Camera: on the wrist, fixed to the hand. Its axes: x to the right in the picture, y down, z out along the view.
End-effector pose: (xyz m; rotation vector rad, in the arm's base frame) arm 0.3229 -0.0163 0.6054 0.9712 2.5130 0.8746
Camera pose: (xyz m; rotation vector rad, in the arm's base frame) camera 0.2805 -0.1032 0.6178 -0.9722 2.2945 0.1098
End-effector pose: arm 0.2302 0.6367 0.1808 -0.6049 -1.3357 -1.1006
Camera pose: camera 0.2079 0.5605 0.1244 0.7649 -1.8761 -2.1458
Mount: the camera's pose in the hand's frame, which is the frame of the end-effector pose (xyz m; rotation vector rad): -0.0299 -0.0640 -0.0671 0.1445 -0.0393 -1.5809
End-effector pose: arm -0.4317 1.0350 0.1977 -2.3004 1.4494 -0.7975
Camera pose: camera -0.4356 1.0924 0.2763 2.8265 0.7281 0.9951
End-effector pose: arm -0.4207 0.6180 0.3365 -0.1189 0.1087 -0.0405
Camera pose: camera -0.4600 0.5481 0.2811 -0.0355 -0.0515 -1.6201
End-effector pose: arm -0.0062 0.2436 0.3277 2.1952 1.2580 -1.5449
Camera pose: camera -0.0087 0.3060 0.4025 -0.5539 -2.0357 1.2118
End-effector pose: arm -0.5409 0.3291 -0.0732 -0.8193 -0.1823 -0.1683
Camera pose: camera -0.5775 0.2390 -0.0795 -0.3660 -0.8456 -1.5978
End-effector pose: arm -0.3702 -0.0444 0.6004 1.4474 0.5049 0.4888
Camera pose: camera -0.4336 -0.0127 0.5336 0.7933 1.4367 -0.8450
